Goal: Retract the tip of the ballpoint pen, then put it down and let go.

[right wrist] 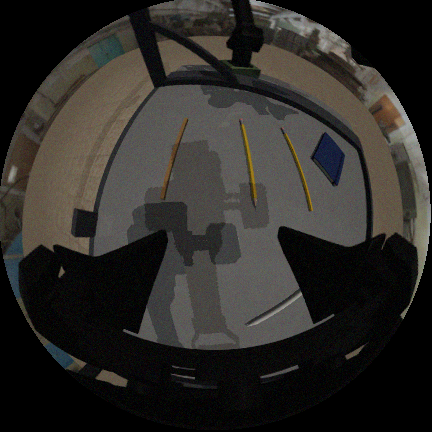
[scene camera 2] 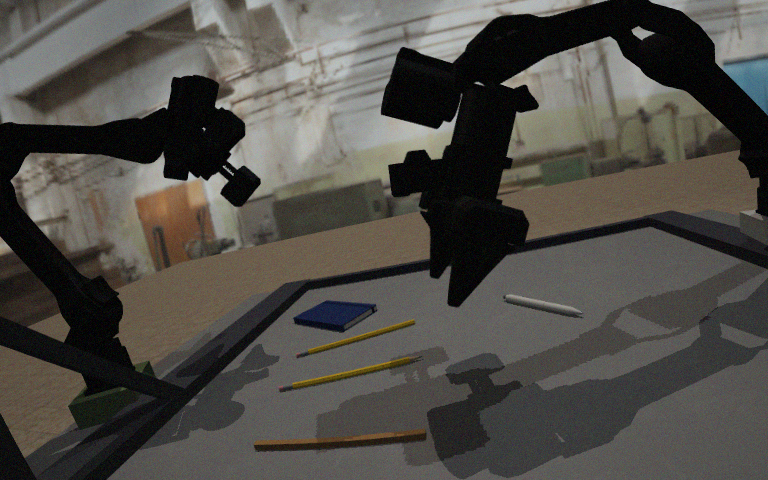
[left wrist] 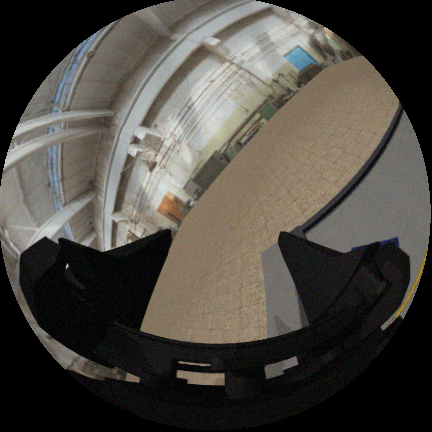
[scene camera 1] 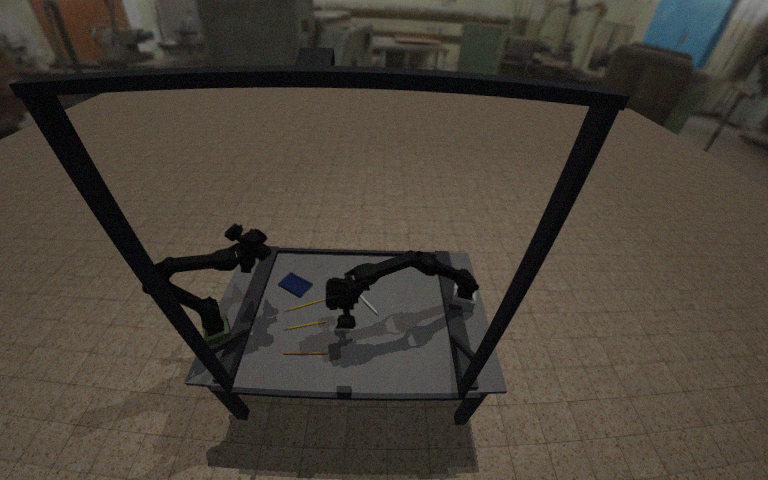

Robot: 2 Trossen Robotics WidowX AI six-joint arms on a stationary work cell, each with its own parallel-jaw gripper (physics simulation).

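Places are measured from the left arm's base along level axes (x down, y left, z ahead), in millimetres.
Pixels of known places: left gripper, fingertip midpoint: (scene camera 2: 225, 166) (left wrist: 226, 236); right gripper, fingertip midpoint: (right wrist: 223, 234) (scene camera 2: 442, 290) (scene camera 1: 335, 318); left arm's base, link origin: (right wrist: 239, 63) (scene camera 1: 215, 327); right arm's base, link origin: (scene camera 1: 465, 293).
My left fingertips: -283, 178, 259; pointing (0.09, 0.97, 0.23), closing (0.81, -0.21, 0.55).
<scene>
For each thing: its top centre in the pictures, then the offset to it from my left fingertips, as dx, dy, dz.
- white ballpoint pen, top centre: (scene camera 2: 540, 299) (right wrist: 280, 309) (scene camera 1: 368, 303) +310, -349, +374
- brown stick, top centre: (scene camera 2: 334, 439) (right wrist: 173, 150) (scene camera 1: 305, 352) +316, -440, +37
- blue notebook, top centre: (scene camera 2: 333, 311) (right wrist: 331, 155) (scene camera 1: 295, 283) +311, -81, +122
A white ballpoint pen (scene camera 1: 369, 304) (scene camera 2: 542, 305) (right wrist: 275, 309) lies on the grey table, its pointed end toward the lower right in scene camera 2. In the right wrist view its other end is hidden behind a finger. My right gripper (scene camera 2: 444, 290) (right wrist: 223, 234) is open and empty. It points down above the table, to the left of the pen in scene camera 2, and does not touch it. My left gripper (left wrist: 226, 236) is open and empty, raised near the table's left edge, far from the pen. Whether the pen's tip is out is too small to tell.
Two yellow pencils (scene camera 1: 305, 325) (scene camera 2: 356, 338) (right wrist: 248, 162) and a brown stick (scene camera 1: 304, 353) (scene camera 2: 339, 440) (right wrist: 175, 159) lie left of the pen in scene camera 1. A blue notebook (scene camera 1: 295, 284) (scene camera 2: 334, 314) (right wrist: 329, 157) lies toward the back left. A dark frame (scene camera 1: 339, 78) stands around the table.
</scene>
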